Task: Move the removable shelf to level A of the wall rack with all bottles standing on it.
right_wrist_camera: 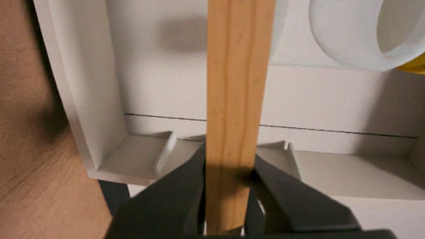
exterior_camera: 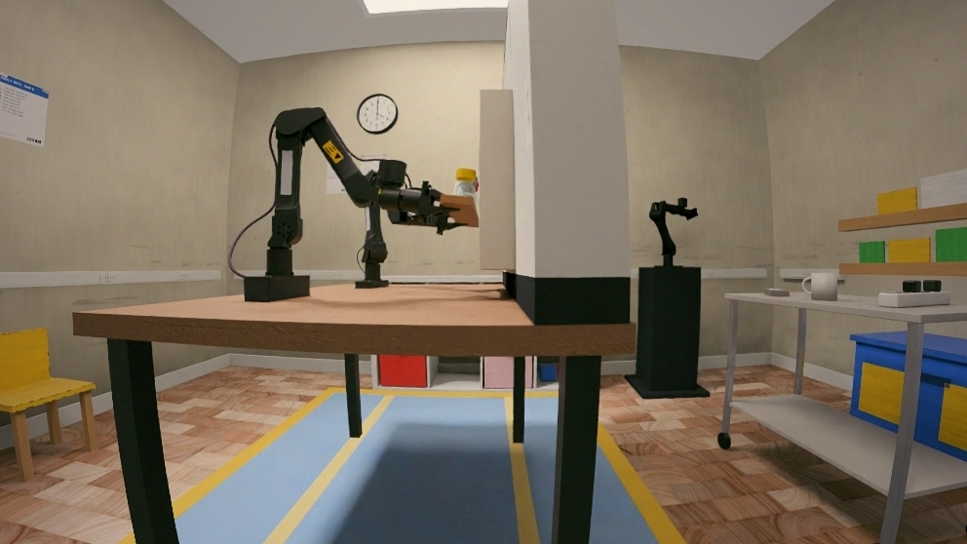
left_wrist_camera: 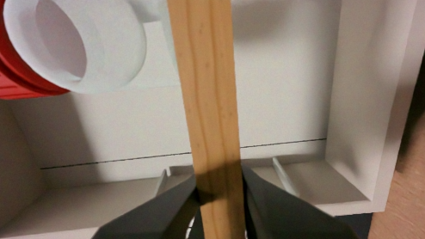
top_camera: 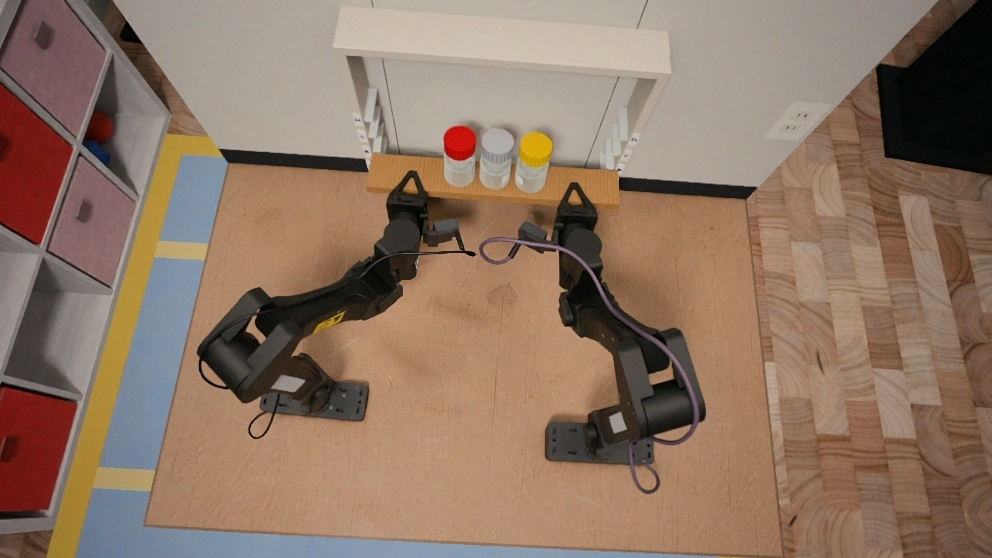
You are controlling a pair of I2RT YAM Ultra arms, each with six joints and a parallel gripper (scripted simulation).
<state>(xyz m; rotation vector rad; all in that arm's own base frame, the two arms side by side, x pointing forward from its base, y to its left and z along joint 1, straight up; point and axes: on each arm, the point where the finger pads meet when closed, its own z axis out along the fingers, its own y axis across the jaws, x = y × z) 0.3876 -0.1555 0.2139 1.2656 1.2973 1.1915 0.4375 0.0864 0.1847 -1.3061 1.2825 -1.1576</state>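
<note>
Now: the yellow-capped bottle 8 cm to the left of my right hand and 6 cm above it. From my right hand the other things lie so: shelf board (1 cm behind, 15 cm to the left); wall rack (8 cm ahead, 16 cm to the left, 5 cm above); grey-capped bottle (15 cm to the left, 6 cm above).
Now: left hand 8 cm to the left of the red-capped bottle, 6 cm below it and 2 cm short of it. The rest, counted from my left hand: shelf board: 15 cm to the right, 2 cm ahead; wall rack: 14 cm to the right, 11 cm ahead, 5 cm above; grey-capped bottle: 15 cm to the right, 6 cm above, 3 cm ahead.
</note>
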